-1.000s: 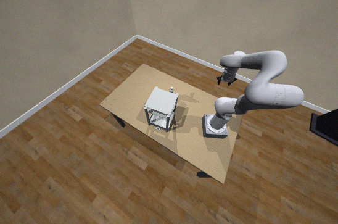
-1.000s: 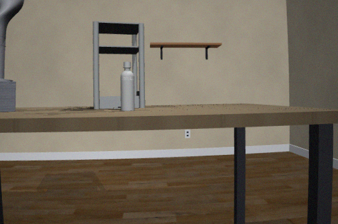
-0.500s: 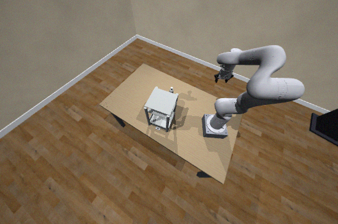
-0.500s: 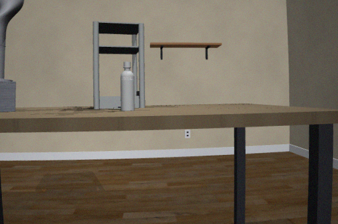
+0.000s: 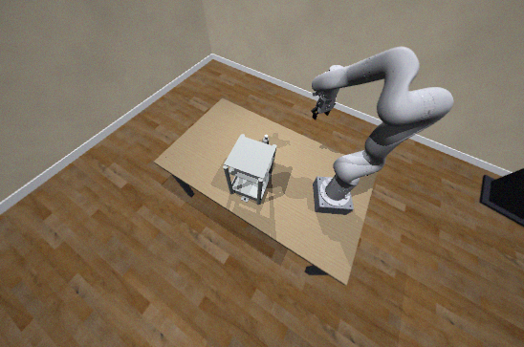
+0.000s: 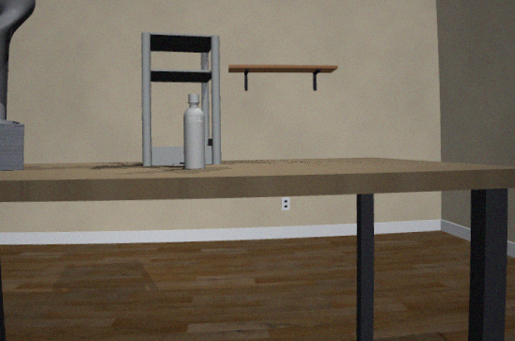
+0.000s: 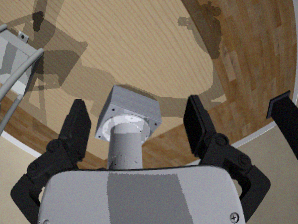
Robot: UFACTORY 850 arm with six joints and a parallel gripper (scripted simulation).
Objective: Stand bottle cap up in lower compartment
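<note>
The white bottle is 260 mm ahead of my hand, 190 mm to the left of it and 310 mm below it. Also, from my hand: shelving unit (150 mm ahead, 480 mm to the left, 240 mm below).
</note>
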